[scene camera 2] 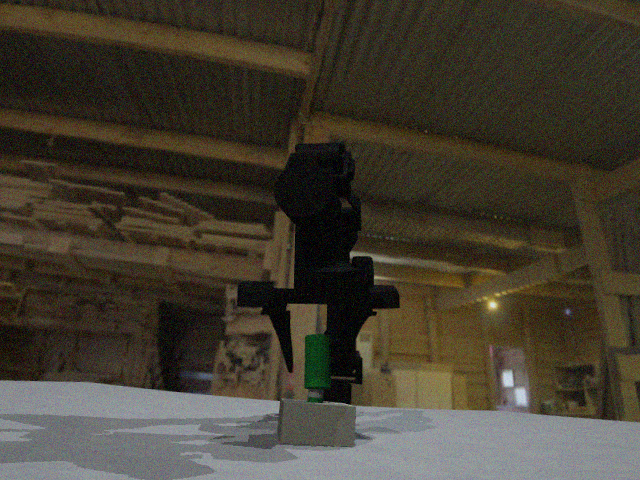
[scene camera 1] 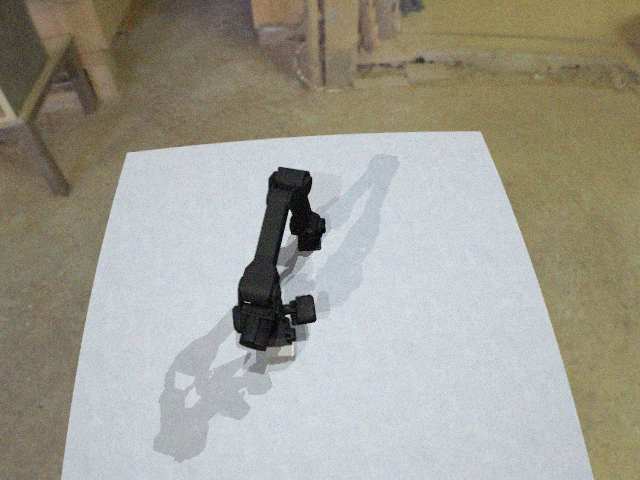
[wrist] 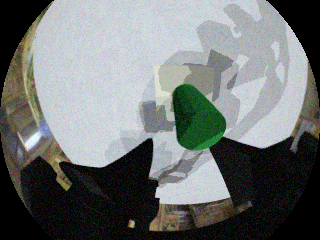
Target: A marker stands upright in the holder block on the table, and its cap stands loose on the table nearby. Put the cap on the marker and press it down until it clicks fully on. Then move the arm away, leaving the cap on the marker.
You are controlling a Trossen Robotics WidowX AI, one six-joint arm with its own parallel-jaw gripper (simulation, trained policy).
Observation:
I see my gripper [scene camera 2: 316, 372], a green cap [scene camera 2: 317, 373] and a holder block [scene camera 2: 304, 424].
The green cap also shows in the wrist view [wrist: 199, 125]. My gripper is seen too in scene camera 1 [scene camera 1: 280, 323] and in the wrist view [wrist: 180, 139]. Scene camera 1 misses the green cap, which is hidden by my gripper.

